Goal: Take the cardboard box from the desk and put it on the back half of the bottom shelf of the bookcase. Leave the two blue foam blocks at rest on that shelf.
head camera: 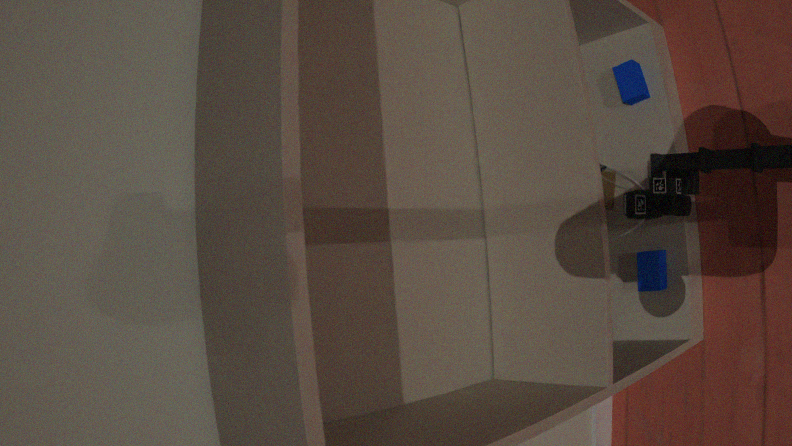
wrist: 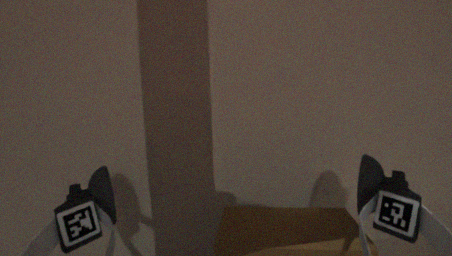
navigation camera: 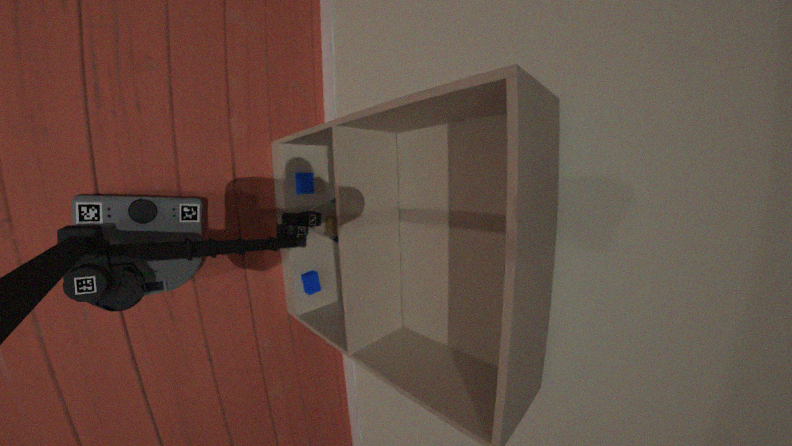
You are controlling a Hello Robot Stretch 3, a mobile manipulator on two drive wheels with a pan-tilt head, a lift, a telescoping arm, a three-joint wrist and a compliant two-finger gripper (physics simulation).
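Observation:
The cardboard box is on the bottom shelf of the bookcase, partly hidden by the board above. In the wrist view it shows low between the fingers, nearer the right one; its lower part is cut off. My gripper is open, its fingers wide apart and reaching in toward the back. One blue foam block and another, turned slightly, lie on the shelf on either side of the gripper.
The bookcase stands against the wall; its middle board hangs over the back of the bottom shelf. My arm reaches in over the shelf's front edge. My base stands on the red floor before it.

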